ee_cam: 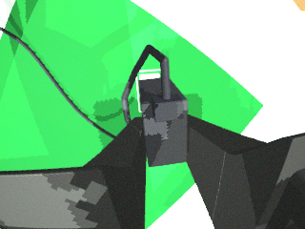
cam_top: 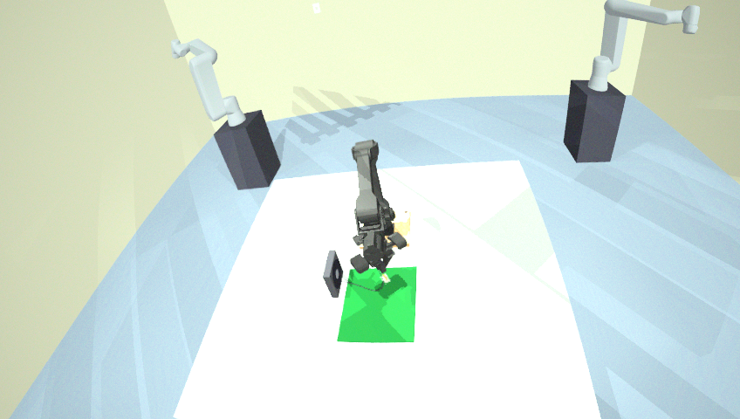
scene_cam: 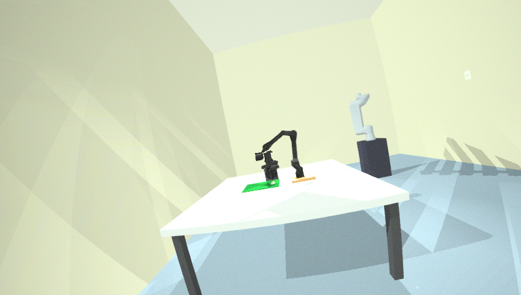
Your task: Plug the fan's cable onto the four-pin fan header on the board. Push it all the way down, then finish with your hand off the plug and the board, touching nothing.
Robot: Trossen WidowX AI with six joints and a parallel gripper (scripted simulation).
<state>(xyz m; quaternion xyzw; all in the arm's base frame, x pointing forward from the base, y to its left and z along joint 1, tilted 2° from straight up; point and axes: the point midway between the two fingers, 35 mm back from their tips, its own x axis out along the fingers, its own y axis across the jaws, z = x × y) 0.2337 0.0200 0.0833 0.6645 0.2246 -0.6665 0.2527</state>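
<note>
My gripper tip is now 6 cm above the white four-pin header. The rest, counted from my gripper tip: dark plug: 1 cm behind, 1 cm above; green board: 10 cm ahead, 1 cm to the right, 8 cm below; square fan: 2 cm ahead, 16 cm to the right.
</note>
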